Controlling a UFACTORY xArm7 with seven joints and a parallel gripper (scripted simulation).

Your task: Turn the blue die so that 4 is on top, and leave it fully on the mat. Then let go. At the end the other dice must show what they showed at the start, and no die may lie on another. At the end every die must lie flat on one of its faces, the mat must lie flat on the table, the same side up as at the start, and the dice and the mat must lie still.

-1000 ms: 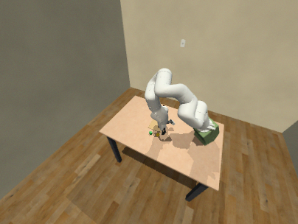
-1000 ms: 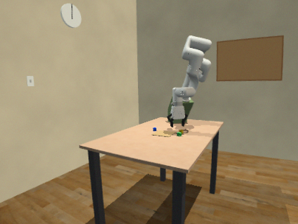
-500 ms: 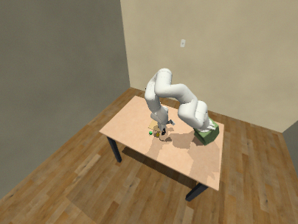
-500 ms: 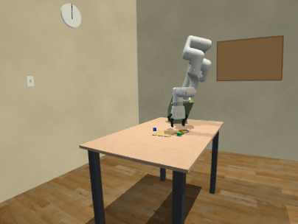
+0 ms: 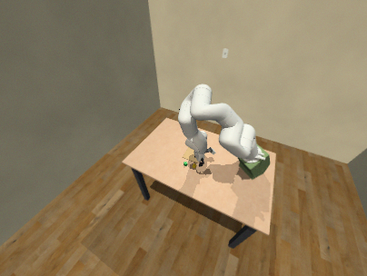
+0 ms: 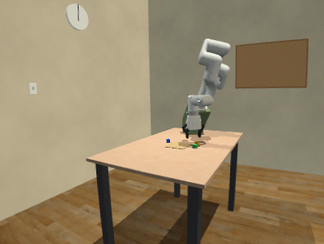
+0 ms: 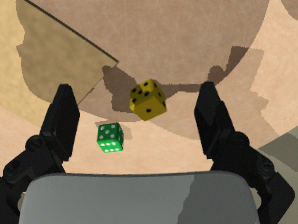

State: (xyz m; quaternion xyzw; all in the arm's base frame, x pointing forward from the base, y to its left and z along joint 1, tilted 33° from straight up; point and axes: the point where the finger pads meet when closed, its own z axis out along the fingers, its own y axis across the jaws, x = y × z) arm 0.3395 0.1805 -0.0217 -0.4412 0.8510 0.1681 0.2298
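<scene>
My hand is 4 cm to the right of the yellow die, 4 cm above it and 1 cm short of it. Also, from my hand: tan mat: 10 cm ahead, 6 cm to the right, 5 cm below; green die: 8 cm ahead, 7 cm to the left, 4 cm below; blue die: 17 cm to the right, 8 cm ahead, 4 cm below.
</scene>
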